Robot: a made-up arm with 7 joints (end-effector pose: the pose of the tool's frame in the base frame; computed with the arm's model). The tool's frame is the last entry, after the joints. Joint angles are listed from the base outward.
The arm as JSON. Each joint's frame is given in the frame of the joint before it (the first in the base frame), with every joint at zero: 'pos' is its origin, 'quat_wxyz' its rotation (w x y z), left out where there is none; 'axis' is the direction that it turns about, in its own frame. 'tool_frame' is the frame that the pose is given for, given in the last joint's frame.
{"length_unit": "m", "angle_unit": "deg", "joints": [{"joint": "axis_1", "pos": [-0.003, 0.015, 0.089], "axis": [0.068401, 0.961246, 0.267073]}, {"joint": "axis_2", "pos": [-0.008, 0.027, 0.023], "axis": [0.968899, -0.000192, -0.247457]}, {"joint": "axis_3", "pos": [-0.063, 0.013, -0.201], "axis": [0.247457, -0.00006, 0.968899]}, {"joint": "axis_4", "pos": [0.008, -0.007, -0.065], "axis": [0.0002, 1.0, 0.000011]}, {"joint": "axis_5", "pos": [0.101, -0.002, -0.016], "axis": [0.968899, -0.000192, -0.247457]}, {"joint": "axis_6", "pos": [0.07, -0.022, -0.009], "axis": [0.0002, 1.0, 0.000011]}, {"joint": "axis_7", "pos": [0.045, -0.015, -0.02], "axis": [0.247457, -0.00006, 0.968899]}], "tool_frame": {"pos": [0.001, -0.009, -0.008], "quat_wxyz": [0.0, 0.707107, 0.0, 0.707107]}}
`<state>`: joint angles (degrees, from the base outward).
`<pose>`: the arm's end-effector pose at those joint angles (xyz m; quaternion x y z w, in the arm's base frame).
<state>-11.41 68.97 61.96 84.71 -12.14 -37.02 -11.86</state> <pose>0.0790 0.5167 -0.0095 -0.4998 -0.1436 -0.6536 0.5499</pose>
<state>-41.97 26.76 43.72 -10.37 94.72 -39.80 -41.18</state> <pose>0.2700 0.2582 0.0367 -0.3868 0.6581 -0.3185 0.5620</pose>
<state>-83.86 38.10 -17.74 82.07 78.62 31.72 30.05</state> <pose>0.4131 0.2567 -0.0023 -0.2890 0.4457 -0.2386 0.8130</pose>
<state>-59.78 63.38 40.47 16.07 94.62 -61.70 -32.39</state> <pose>0.2479 0.3611 0.2005 -0.2638 0.7359 -0.1898 0.5940</pose>
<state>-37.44 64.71 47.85 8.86 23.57 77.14 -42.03</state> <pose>0.1828 0.3753 0.1268 -0.7505 -0.2110 -0.5427 0.3125</pose>
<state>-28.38 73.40 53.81 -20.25 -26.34 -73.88 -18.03</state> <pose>0.0996 0.1973 0.2329 0.4939 0.4908 -0.6825 0.2223</pose>
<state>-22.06 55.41 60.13 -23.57 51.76 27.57 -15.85</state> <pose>0.1280 0.3360 0.1593 -0.3010 0.0922 -0.4901 0.8128</pose>
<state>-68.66 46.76 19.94 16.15 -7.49 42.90 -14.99</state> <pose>0.3435 0.2163 0.1449 -0.5724 0.0135 -0.8084 0.1370</pose>
